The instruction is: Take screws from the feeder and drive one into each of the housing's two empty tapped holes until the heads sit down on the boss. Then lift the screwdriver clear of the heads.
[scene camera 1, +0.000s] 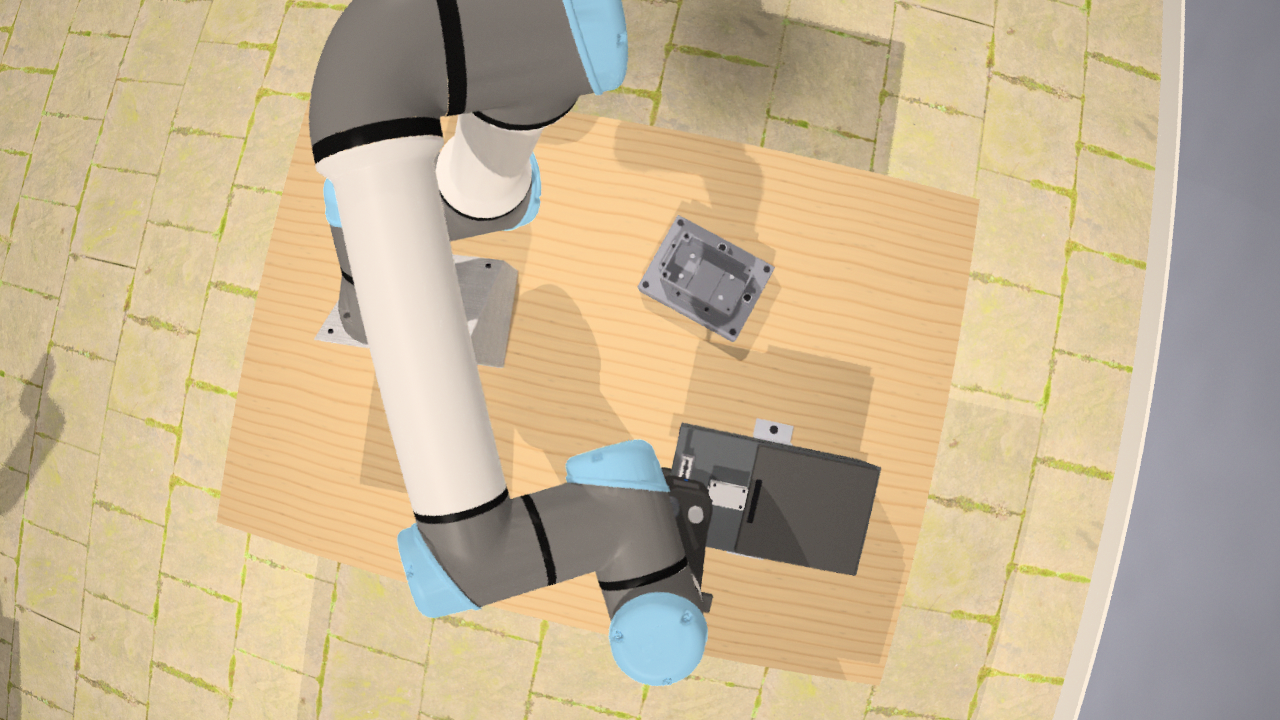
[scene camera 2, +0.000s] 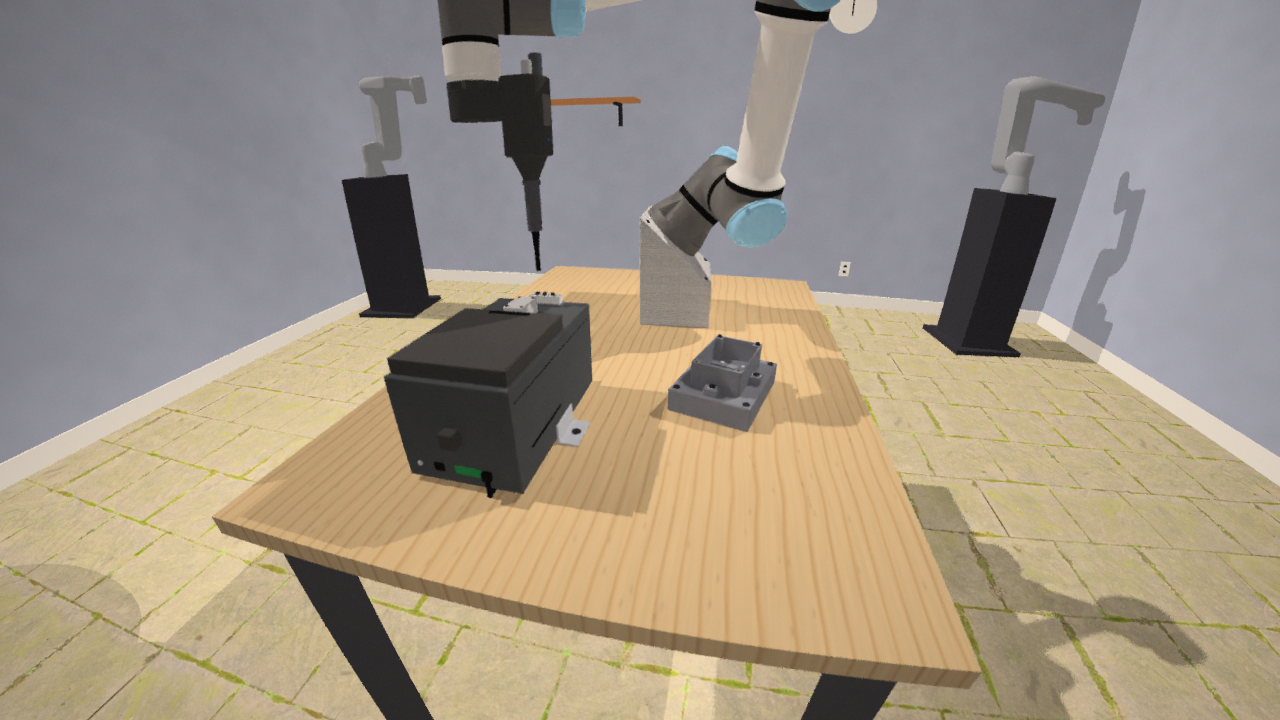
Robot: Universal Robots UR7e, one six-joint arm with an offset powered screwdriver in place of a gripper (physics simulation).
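Note:
The grey housing [scene camera 1: 651,275] [scene camera 2: 707,407] sits upright on the wooden table [scene camera 1: 572,259] [scene camera 2: 760,555], its open box facing up. Dark round spots mark its bosses and corners; they are too small to tell hole from screw head. The dark screw feeder [scene camera 1: 805,514] [scene camera 2: 460,416] stands beside it, with a small pale screw rail [scene camera 1: 686,466] [scene camera 2: 547,297] on top. My screwdriver [scene camera 2: 537,265] points straight down, its bit tip well above the feeder's rail end in scene camera 2 and apart from it. No screw can be made out on the tip. In scene camera 1 the arm hides the tip.
The arm's base plate [scene camera 1: 496,308] is bolted at the table's far end, on a grey pedestal [scene camera 2: 674,286]. A metal bracket [scene camera 1: 773,430] [scene camera 2: 574,431] sticks out from the feeder's housing-facing side. Two black stands [scene camera 2: 384,241] [scene camera 2: 993,268] with grey arms and a wall shelf [scene camera 2: 595,101] are behind.

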